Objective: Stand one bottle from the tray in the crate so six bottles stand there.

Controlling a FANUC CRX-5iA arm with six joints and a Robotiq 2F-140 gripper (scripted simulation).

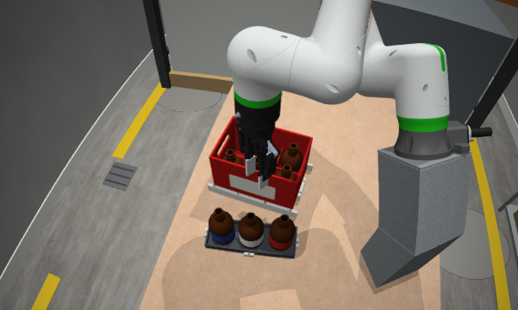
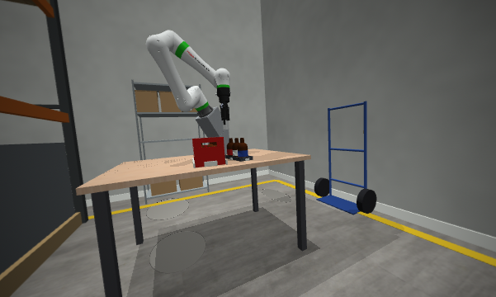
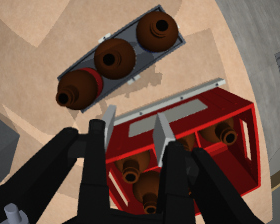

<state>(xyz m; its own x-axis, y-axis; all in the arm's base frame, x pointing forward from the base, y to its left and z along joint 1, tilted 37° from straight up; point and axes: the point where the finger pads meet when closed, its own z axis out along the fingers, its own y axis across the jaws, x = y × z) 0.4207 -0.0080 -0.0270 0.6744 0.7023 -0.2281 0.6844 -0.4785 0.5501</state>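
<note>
Right now the white-banded bottle is 10 mm ahead of my hand, 70 mm to the left of it and 170 mm below it. From my hand the other things lie so: red-labelled bottle (80 mm behind, 70 mm to the left, 170 mm below); tray (10 mm ahead, 70 mm to the left, 250 mm below); crate (160 mm to the right, 180 mm below).
</note>
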